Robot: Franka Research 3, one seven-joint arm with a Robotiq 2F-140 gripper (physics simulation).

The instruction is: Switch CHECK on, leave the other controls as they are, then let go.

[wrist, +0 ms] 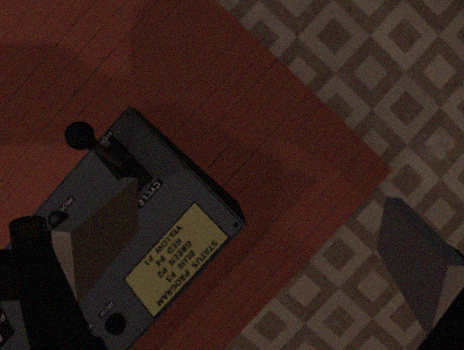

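A dark grey control panel lies at an angle on the red wooden table in the left half of the wrist view. It carries a lever with a black ball knob beside a label that seems to read CYCLE. Small round black controls have labels too blurred to read. I cannot tell which control is CHECK. My gripper is open and empty. Its left finger hangs over the panel and hides part of it; its right finger is beyond the table's corner, over the floor.
A yellow card headed STATUS PROGRAM lies on the panel, with colour and code lines. The red table ends in a corner at the right. Patterned floor shows past its edges. The picture is dark and grainy.
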